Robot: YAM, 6 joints.
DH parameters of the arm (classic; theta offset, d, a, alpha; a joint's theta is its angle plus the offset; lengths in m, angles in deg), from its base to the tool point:
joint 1: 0 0.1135 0.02 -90
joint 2: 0 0 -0.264 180
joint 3: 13.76 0 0.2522 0
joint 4: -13.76 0 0.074 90
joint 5: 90 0 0 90
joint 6: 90 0.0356 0 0
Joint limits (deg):
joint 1: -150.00..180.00
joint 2: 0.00..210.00
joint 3: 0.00..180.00
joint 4: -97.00..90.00
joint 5: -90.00..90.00
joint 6: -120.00..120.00
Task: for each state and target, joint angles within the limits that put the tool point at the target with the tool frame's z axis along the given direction. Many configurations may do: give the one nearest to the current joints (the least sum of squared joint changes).
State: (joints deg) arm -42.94 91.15 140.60 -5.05 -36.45 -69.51
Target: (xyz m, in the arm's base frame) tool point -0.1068 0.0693 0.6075 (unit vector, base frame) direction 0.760 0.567 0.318
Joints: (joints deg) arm -20.15 48.16 135.73 -56.03 -52.56 -69.51
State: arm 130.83 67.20 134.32 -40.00 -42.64 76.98
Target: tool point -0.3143 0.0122 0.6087 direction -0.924 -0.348 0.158
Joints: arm 175.01 105.43 153.42 -37.92 -25.29 76.98
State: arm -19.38 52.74 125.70 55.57 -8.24 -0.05
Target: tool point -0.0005 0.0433 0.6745 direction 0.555 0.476 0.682
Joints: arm -52.45 58.95 114.97 37.26 -46.90 -0.05
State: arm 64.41 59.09 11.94 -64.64 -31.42 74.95
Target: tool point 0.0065 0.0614 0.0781 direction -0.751 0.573 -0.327
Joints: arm 50.96 55.61 0.12 -39.40 -70.83 74.95
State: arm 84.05 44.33 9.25 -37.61 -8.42 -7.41
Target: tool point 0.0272 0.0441 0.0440 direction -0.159 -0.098 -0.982
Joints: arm 55.37 70.36 0.12 -29.63 -4.31 -7.41
